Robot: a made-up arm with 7 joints.
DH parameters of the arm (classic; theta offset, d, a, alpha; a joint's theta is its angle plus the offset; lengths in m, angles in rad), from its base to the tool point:
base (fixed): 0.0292 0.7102 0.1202 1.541
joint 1: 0 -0.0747 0.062 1.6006
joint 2: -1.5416 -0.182 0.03 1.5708
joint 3: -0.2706 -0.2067 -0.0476 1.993
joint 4: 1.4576 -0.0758 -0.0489 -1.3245
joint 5: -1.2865 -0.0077 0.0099 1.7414
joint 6: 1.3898 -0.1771 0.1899 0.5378
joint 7: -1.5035 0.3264 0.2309 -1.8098
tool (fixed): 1.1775 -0.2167 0 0
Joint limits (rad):
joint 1: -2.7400..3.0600
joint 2: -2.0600..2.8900
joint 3: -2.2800..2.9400
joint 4: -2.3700..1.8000
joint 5: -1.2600..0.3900
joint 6: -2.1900..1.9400
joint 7: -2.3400..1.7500
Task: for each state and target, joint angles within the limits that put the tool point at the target. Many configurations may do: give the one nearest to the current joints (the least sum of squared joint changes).
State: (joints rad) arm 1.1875 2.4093 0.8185 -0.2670 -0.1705 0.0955 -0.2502
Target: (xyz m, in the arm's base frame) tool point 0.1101 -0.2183 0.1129
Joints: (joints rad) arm 2.1519 2.6593 0.7850 -0.3158 -0.9079 0.0611 0.3087
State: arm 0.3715 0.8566 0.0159 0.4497 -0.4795 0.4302 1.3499
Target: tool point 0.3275 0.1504 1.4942
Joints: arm 0.6565 0.1074 0.3629 0.7249 -0.5925 -0.1844 1.1276
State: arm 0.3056 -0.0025 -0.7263 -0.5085 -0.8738 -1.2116 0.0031
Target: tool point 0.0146 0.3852 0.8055
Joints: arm 0.3956 -0.4127 -0.4833 -0.0018 -1.1053 -1.9058 -0.3566
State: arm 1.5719 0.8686 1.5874 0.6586 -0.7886 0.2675 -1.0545
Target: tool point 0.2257 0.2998 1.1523
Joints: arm 1.1724 0.0544 1.3427 0.7480 -0.6744 0.2791 -0.4043
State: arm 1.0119 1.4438 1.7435 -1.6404 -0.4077 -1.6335 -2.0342
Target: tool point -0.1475 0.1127 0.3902
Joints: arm 1.7542 1.9822 1.1551 -1.6001 -0.8448 -1.6069 -1.7834
